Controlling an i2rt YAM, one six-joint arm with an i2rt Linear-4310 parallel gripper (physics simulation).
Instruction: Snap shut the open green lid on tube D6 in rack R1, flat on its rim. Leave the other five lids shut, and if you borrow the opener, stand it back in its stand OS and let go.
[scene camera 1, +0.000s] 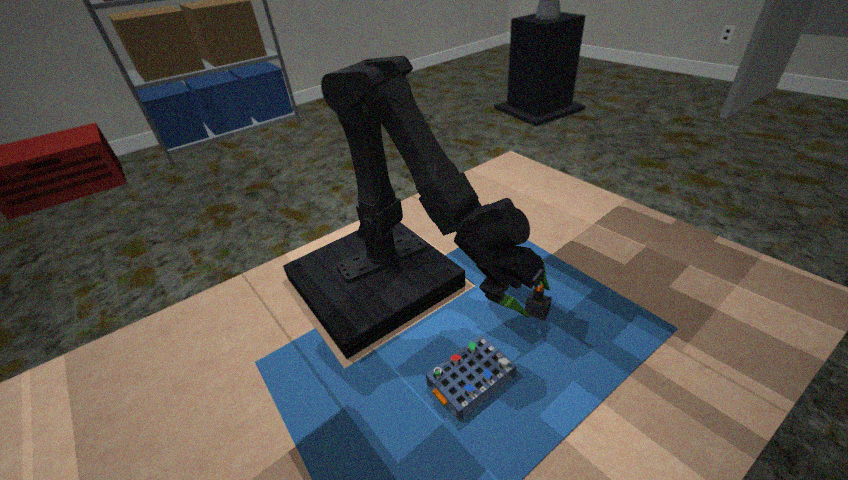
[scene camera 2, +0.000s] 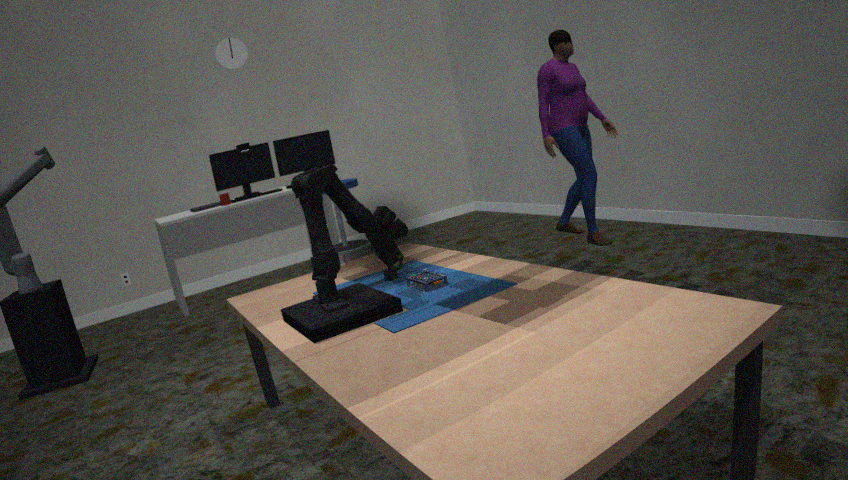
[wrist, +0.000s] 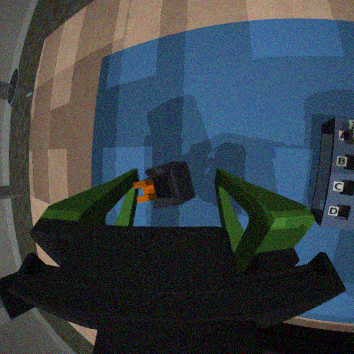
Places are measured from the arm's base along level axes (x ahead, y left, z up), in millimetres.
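Where they show: gripper, fingertip midpoint: (scene camera 1: 537, 302) (scene camera 2: 395, 264) (wrist: 176, 174); arm's base, origin of the base link: (scene camera 1: 382, 257) (scene camera 2: 330, 302).
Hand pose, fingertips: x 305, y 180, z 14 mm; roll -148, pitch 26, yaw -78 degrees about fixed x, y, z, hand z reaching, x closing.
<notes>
Each offset is from my fingertips to the top centre of the thing. "pt": to the spot under its first point. Level surfaces: height alone.
Rack R1 @(dx +38, dy -181, dz +2 mm) (scene camera 1: 489, 397) (scene camera 2: 427, 285) (wrist: 324, 175) lies on the blue mat. At its end farthest from the gripper, a tube with a pale ring and green inside (scene camera 1: 437, 371) looks open; its raised lid is not clear. A green lid @(dx +5, dy -152, dz -13 mm) (scene camera 1: 471, 345), a red lid @(dx +10, dy -190, dz -13 mm) (scene camera 1: 455, 358), two blue lids (scene camera 1: 487, 374) (scene camera 1: 470, 387) and a white lid @(dx +60, dy -125, dz -13 mm) (scene camera 1: 504, 361) look shut. The opener's orange prongs @(dx -15, dy +16, dz +31 mm) (scene camera 1: 539, 289) (wrist: 145, 191) stick out of the dark stand (scene camera 1: 538, 306) (wrist: 181, 182). My gripper (scene camera 1: 537, 301) (wrist: 176, 174) is partly open around the opener, with the left finger in the wrist view close to the prongs.
The blue mat @(dz -55 mm) (scene camera 1: 374, 404) (scene camera 2: 398, 322) (wrist: 270, 90) lies on the wooden table @(dz -58 mm) (scene camera 1: 178, 380) (scene camera 2: 535, 380). The arm's black base (scene camera 1: 368, 297) (scene camera 2: 339, 315) stands beside the mat. An orange strip @(pt dx +47, dy -246, dz -31 mm) (scene camera 1: 439, 396) marks one rack end. A person (scene camera 2: 565, 101) is beyond the table.
</notes>
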